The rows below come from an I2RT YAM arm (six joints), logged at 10 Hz.
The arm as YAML. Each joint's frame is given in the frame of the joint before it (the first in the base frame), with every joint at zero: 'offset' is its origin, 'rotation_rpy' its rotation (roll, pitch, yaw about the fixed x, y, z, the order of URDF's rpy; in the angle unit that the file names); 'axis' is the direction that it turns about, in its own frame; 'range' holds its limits. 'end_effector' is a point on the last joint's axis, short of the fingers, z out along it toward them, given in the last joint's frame.
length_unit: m
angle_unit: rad
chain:
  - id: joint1
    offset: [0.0, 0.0, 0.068]
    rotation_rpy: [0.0, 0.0, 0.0]
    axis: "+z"
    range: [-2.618, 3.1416]
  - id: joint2
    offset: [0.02, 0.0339, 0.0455]
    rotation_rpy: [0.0, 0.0, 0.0]
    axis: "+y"
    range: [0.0, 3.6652]
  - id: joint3
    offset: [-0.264, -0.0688, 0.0]
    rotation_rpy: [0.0, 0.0, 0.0]
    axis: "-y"
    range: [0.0, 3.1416]
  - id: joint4
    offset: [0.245, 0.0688, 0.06]
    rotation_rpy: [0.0, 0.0, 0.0]
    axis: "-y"
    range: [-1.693, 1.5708]
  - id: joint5
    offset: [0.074, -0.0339, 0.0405]
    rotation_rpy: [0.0, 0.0, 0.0]
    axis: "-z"
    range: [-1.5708, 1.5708]
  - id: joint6
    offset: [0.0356, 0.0, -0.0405]
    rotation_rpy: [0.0, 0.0, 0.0]
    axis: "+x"
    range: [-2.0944, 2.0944]
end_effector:
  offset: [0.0, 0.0, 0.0]
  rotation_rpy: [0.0, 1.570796, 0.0]
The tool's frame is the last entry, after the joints.
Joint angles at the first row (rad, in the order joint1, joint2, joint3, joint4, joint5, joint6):
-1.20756 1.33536 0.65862 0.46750 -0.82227 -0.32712
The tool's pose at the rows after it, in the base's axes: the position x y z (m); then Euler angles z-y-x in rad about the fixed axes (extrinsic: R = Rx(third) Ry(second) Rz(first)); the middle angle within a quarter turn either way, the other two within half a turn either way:
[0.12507, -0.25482, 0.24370, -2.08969, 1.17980, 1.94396]
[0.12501, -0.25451, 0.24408, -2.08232, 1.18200, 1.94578]
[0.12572, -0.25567, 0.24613, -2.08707, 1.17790, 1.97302]
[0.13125, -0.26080, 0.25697, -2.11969, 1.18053, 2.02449]
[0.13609, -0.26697, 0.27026, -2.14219, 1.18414, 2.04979]
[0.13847, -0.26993, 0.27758, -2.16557, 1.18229, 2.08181]
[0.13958, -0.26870, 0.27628, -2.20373, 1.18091, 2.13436]
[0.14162, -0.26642, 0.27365, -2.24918, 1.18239, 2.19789]
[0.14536, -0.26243, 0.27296, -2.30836, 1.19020, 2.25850]
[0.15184, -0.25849, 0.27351, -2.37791, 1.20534, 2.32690]
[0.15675, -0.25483, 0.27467, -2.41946, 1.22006, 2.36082]
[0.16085, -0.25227, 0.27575, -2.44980, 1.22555, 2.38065]
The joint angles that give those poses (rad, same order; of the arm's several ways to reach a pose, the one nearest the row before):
-1.20719 1.33345 0.65862 0.46750 -0.82992 -0.32559
-1.20720 1.33156 0.65900 0.46484 -0.83221 -0.31682
-1.20605 1.33154 0.67466 0.43314 -0.82915 -0.30805
-1.19419 1.34069 0.73797 0.35458 -0.82455 -0.30918
-1.18659 1.35328 0.80739 0.28743 -0.82304 -0.31453
-1.18278 1.35937 0.84898 0.23516 -0.82076 -0.31987
-1.17780 1.35863 0.85356 0.20275 -0.82036 -0.32826
-1.16865 1.35784 0.85354 0.17222 -0.82075 -0.33474
-1.15187 1.35215 0.85433 0.14477 -0.82036 -0.34924
-1.12668 1.35139 0.86159 0.12187 -0.82073 -0.35992
-1.10648 1.34755 0.86270 0.11882 -0.82037 -0.36336
-1.08970 1.34563 0.86537 0.11576 -0.81275 -0.36984

